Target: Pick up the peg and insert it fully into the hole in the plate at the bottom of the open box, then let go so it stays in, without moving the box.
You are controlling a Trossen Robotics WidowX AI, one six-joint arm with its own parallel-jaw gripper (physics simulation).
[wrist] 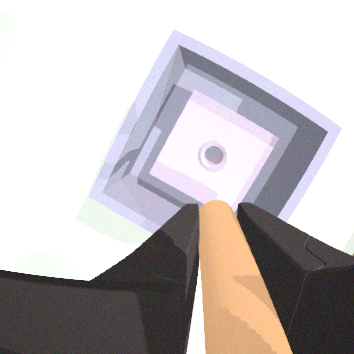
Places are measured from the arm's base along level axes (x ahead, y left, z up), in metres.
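Where they show: gripper, fingertip midpoint: (217, 215).
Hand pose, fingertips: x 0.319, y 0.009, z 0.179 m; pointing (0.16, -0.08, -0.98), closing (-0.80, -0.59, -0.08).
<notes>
After its pixels a point has its place.
An orange round peg (227, 270) @(x 0.320, y 0.006, z 0.222 m) is between the two black fingers of my gripper (217, 215) @(x 0.319, y 0.009, z 0.179 m), which is shut on it. The peg's rounded end shows level with the fingertips. The open box (260, 82) @(x 0.325, y -0.061, z 0.044 m), pale lavender at the rim with grey inner walls, lies beyond the fingertips and looks turned at an angle. At its bottom is a pale pink plate (187, 135) @(x 0.348, y 0.011, z 0.004 m) with a round hole (214, 154) near its middle. In the view, the peg's end overlaps the plate's lower edge, below the hole. The fingers hide the box's near corner.
The box's raised walls surround the plate on the sides that show. The white table surface (60, 125) @(x 0.488, y 0.096, z -0.053 m) around the box has faint greenish shadows, one along the box's left side.
</notes>
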